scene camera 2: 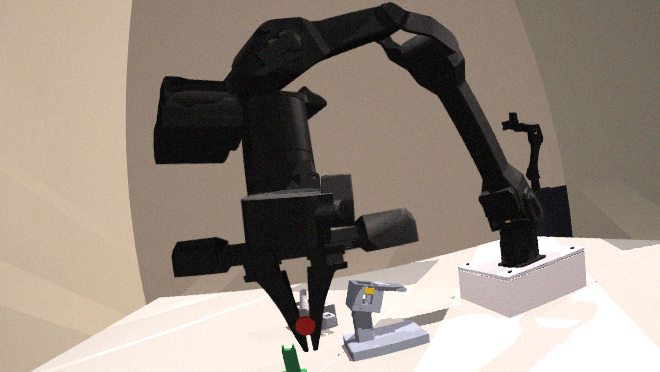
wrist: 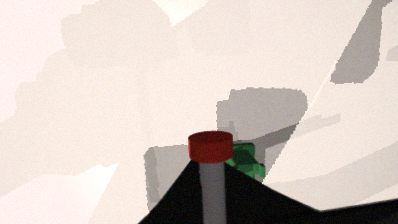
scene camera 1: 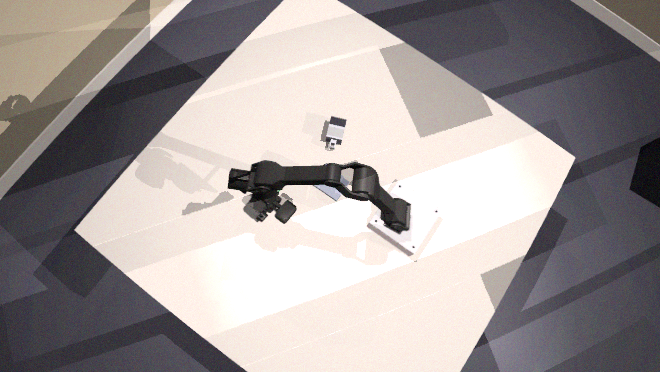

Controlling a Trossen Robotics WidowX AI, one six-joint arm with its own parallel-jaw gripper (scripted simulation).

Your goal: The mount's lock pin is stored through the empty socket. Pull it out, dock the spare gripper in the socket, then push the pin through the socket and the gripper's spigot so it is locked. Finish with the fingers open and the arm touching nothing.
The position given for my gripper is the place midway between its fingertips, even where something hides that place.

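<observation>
My gripper (scene camera 2: 311, 350), holding a lock pin. Gripper again (scene camera 1: 266, 206). In the wrist view, gripper (wrist: 204, 168), plus a green stand (wrist: 243, 159).
</observation>
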